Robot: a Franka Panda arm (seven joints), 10 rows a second.
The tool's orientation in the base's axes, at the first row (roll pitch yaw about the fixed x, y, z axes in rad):
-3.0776 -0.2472 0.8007
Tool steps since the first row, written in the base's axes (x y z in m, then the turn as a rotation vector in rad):
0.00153 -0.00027 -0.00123 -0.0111 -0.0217 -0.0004
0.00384 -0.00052 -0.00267 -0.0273 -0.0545 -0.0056
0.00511 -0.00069 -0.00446 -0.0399 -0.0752 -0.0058
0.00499 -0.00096 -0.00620 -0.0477 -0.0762 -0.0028
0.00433 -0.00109 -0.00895 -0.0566 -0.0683 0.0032
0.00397 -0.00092 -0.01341 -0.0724 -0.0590 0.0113
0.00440 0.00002 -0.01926 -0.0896 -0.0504 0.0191
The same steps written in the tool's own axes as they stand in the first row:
0.00054 0.00137 0.00132 -0.0227 0.0068 -0.0058
0.00158 0.00331 0.00295 -0.0577 0.0177 -0.0099
0.00188 0.00446 0.00480 -0.0807 0.0227 -0.0159
0.00118 0.00467 0.00641 -0.0859 0.0176 -0.0200
-0.00003 0.00445 0.00896 -0.0850 0.0053 -0.0251
-0.00124 0.00435 0.01327 -0.0872 -0.0130 -0.0329
-0.00173 0.00438 0.01919 -0.0909 -0.0319 -0.0407

